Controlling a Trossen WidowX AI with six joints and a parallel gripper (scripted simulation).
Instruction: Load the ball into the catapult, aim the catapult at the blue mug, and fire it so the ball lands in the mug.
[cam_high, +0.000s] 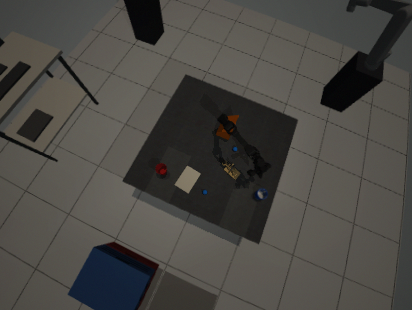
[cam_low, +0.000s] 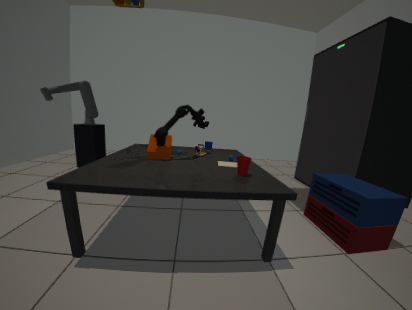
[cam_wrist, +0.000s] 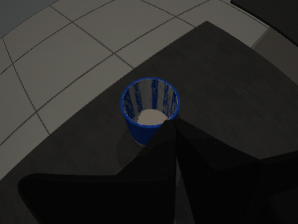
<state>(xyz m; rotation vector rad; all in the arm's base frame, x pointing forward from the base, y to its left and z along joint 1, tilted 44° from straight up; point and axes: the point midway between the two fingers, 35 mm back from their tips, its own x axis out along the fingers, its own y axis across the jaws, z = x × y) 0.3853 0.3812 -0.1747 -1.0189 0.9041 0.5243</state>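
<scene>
Right now my gripper tip is 31 cm to the left of the black ball, 19 cm above it and 7 cm past it. Also, from my gripper tip: flat pad (55 cm to the right, 25 cm below, 19 cm ahead); wooden catapult (24 cm to the right, 20 cm below, 7 cm behind); blue mug (23 cm below, 9 cm to the left, 7 cm ahead).
</scene>
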